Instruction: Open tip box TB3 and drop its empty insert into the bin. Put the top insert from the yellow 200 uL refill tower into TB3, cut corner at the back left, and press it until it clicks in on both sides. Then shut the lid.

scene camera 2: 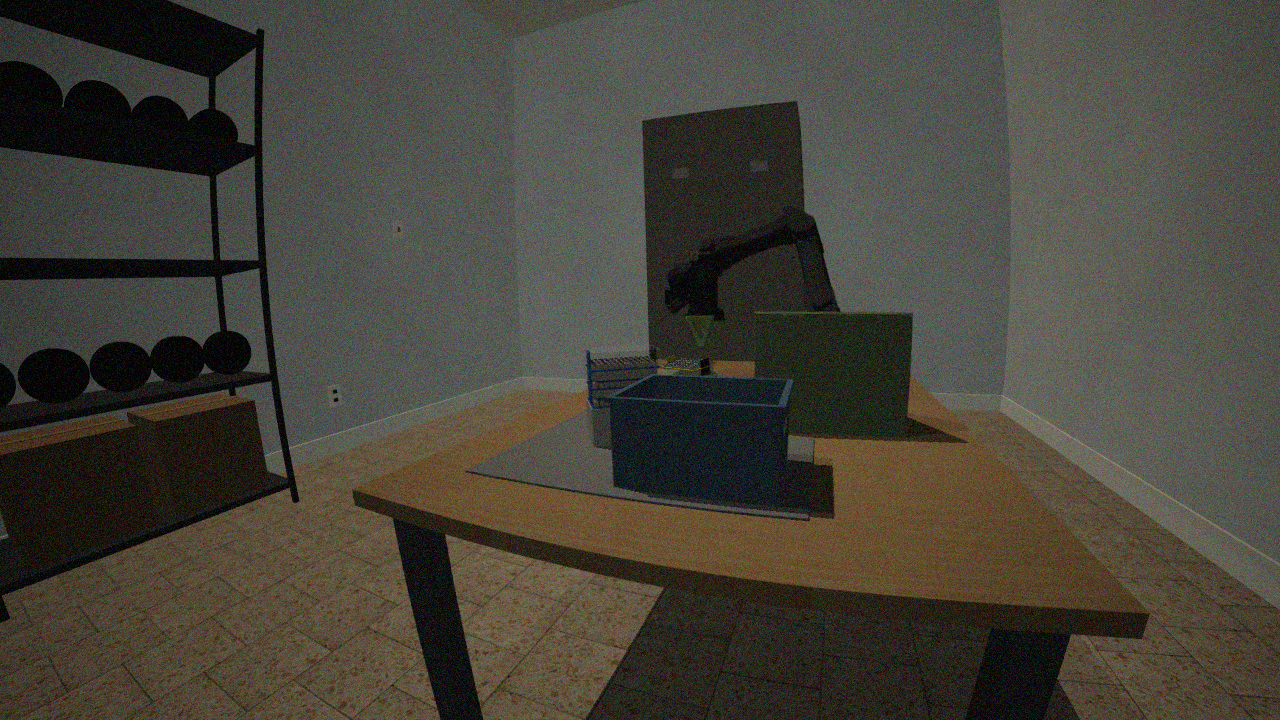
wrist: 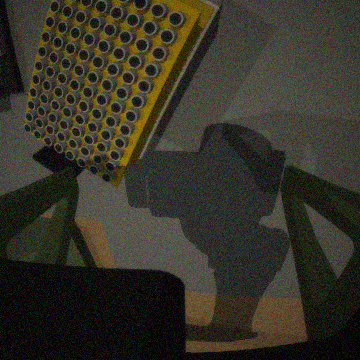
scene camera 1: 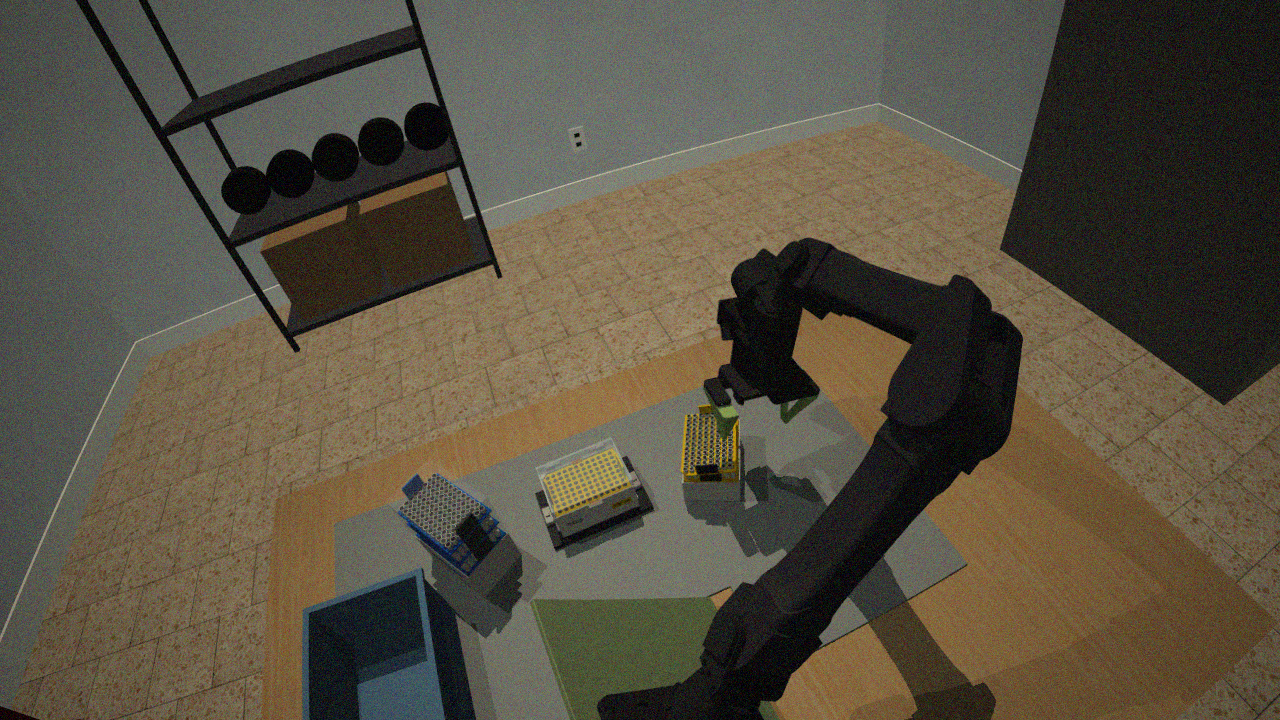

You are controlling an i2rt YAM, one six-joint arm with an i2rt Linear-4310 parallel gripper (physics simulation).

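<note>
The yellow refill tower (scene camera 1: 711, 447) (scene camera 2: 684, 365) (wrist: 95, 85) stands upright, with grey-rimmed tips in its yellow top insert. My gripper (scene camera 1: 760, 415) (wrist: 179, 177) is open and empty, above and to the right of the tower in scene camera 1. One green finger overlaps the tower there; in the wrist view it is close to the tower's black tab. A tip box (scene camera 1: 590, 488) with a yellow grid, probably TB3, sits on a black base left of the tower; its label is unreadable and its clear lid's state is hard to tell. The blue bin (scene camera 1: 445, 644) (scene camera 2: 698, 447) stands at the near left.
A blue tip tower (scene camera 1: 452, 519) (scene camera 2: 617, 380) stands between the bin and the tip box. A green block or panel (scene camera 1: 631, 653) (scene camera 2: 836, 376) stands near the arm's base. The grey mat (scene camera 1: 626, 568) (scene camera 2: 546, 465) lies on the wooden table (scene camera 1: 1056, 617) (scene camera 2: 930, 537).
</note>
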